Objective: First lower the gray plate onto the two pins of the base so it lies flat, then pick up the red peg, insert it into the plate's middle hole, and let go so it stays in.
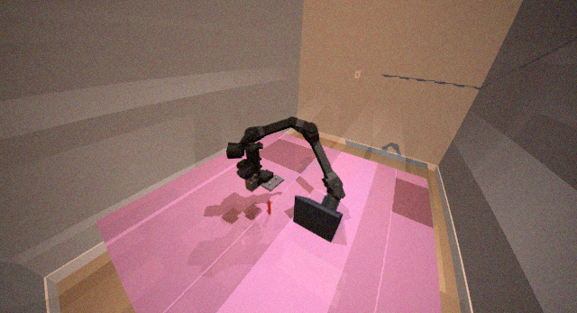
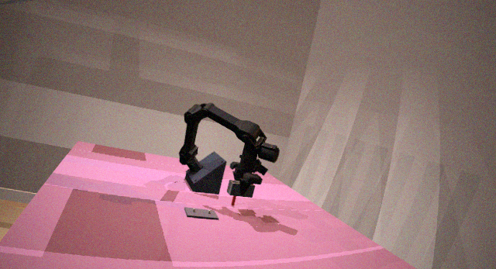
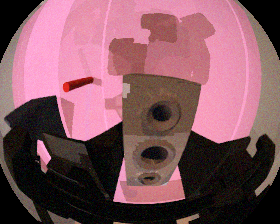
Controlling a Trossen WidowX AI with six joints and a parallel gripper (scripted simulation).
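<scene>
The flat gray base lies 140 mm to the right of my gripper tip and 90 mm below it. The rest, counted from my gripper tip: thick gray plate 30 mm above; red peg 110 mm behind, 60 mm below, 40 mm to the left.
</scene>
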